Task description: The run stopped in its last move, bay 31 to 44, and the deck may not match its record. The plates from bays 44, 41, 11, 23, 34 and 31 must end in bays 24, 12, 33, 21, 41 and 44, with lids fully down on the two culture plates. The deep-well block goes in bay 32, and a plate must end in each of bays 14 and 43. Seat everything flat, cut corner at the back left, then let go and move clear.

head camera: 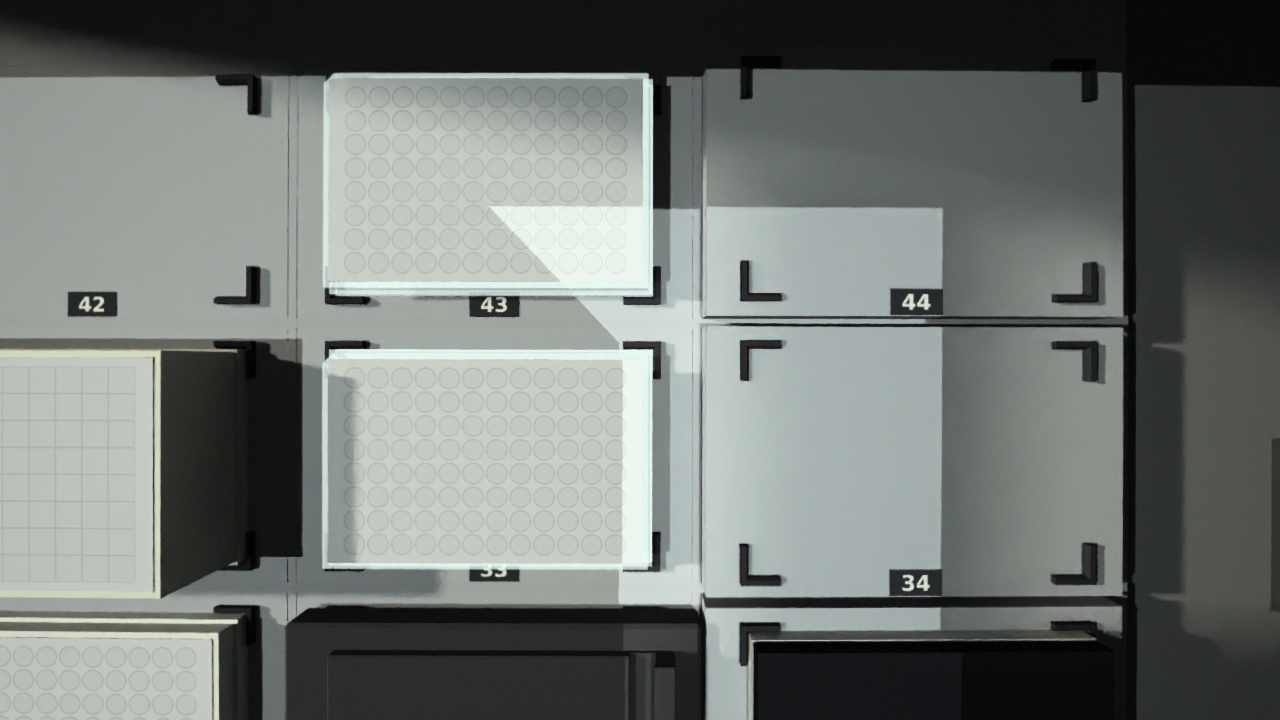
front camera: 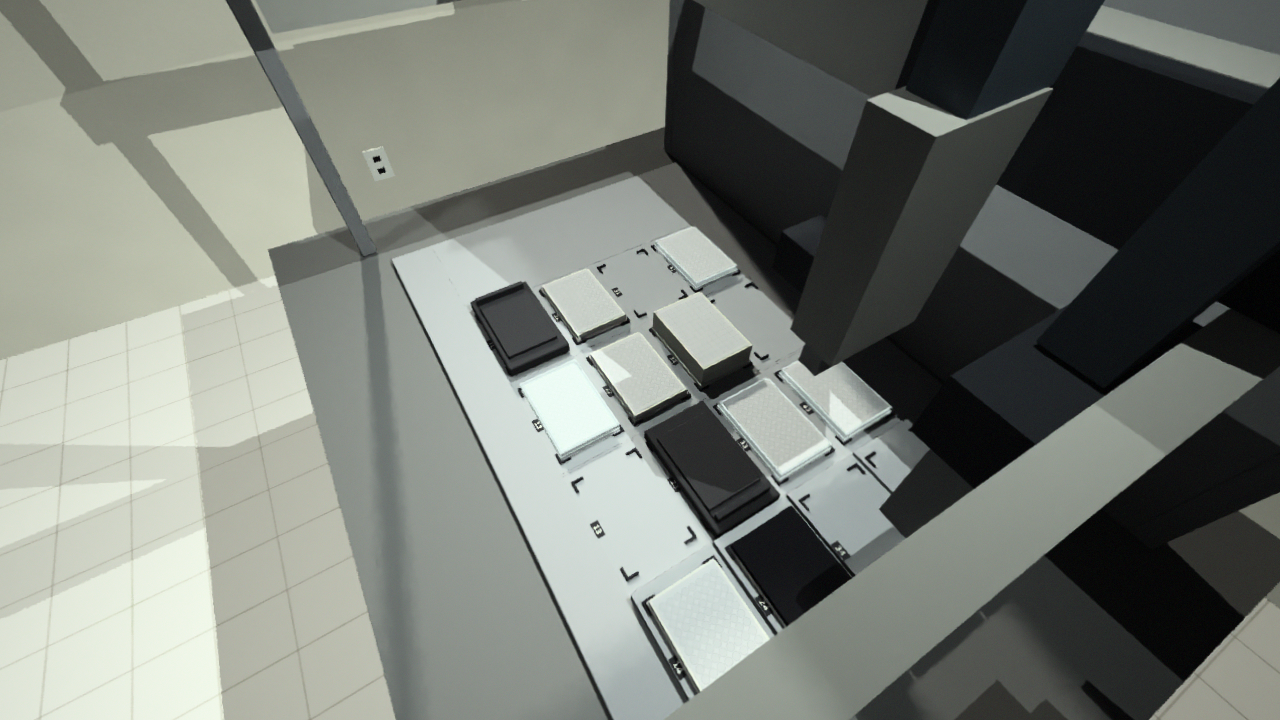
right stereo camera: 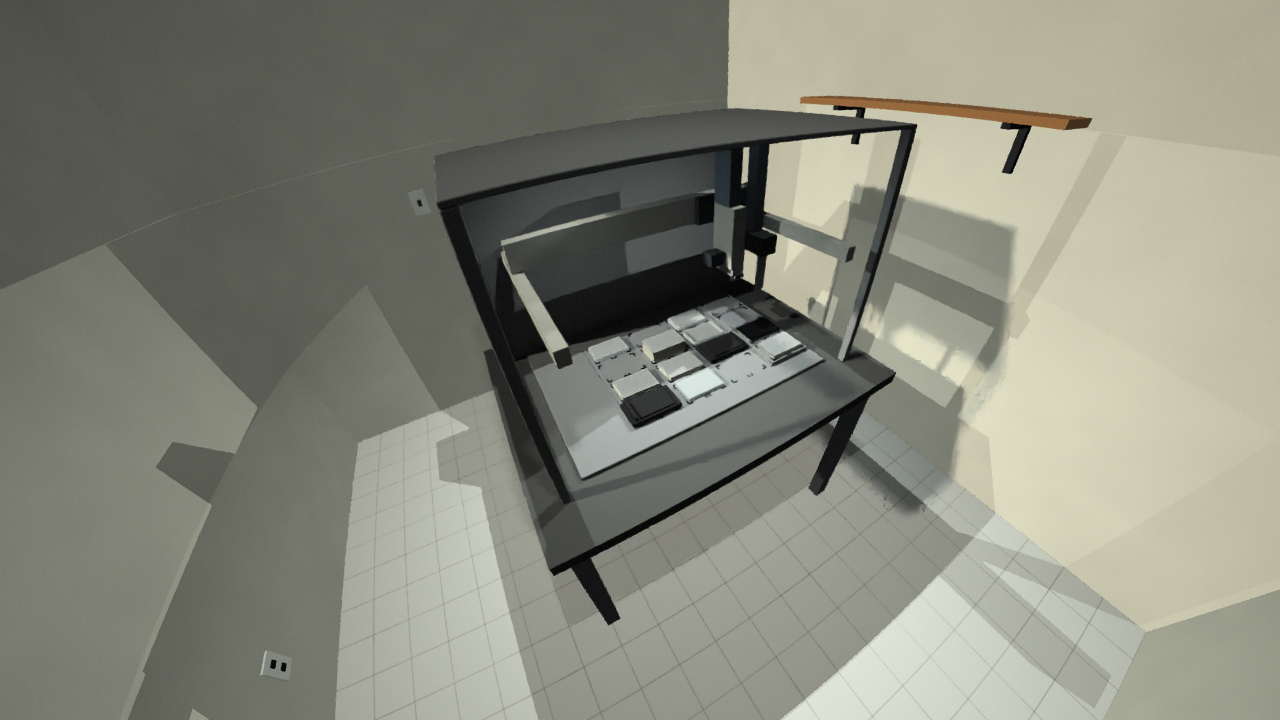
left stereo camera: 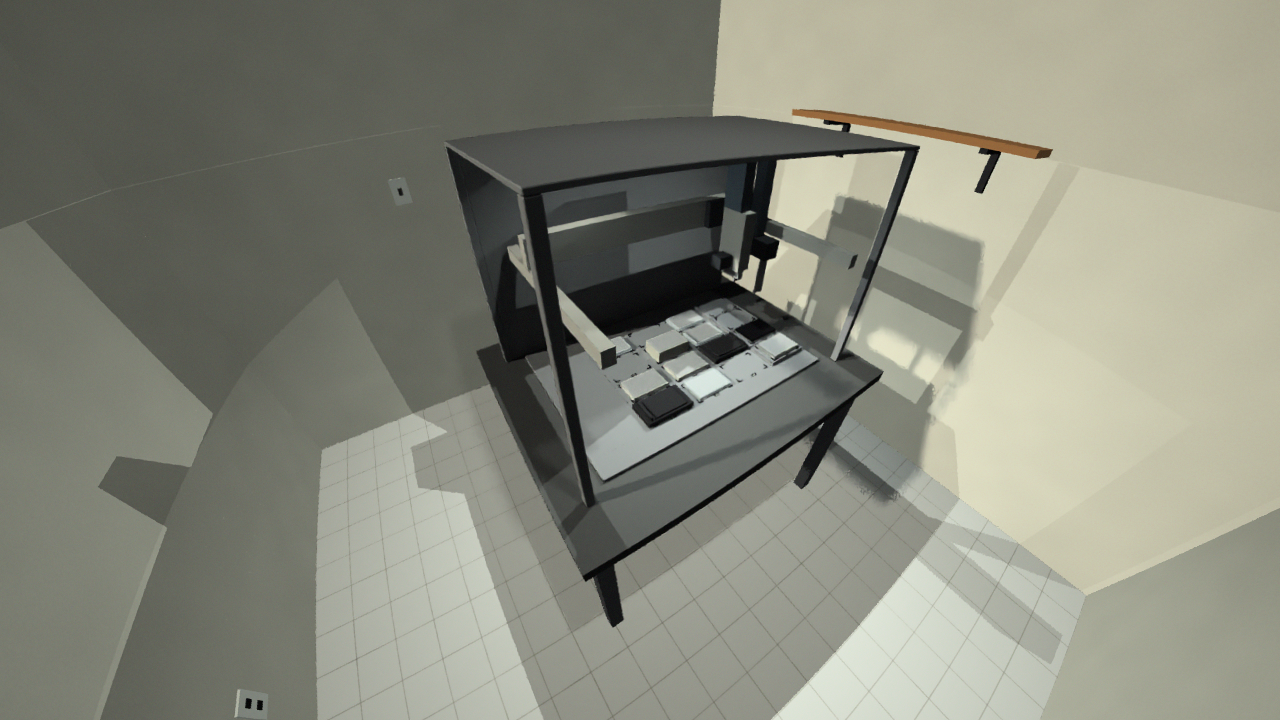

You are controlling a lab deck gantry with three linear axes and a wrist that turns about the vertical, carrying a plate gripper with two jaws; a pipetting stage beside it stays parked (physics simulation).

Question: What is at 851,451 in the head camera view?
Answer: A bay 34.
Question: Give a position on a bay 13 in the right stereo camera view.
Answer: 736,369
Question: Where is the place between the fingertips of the gripper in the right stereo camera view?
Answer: At 748,282
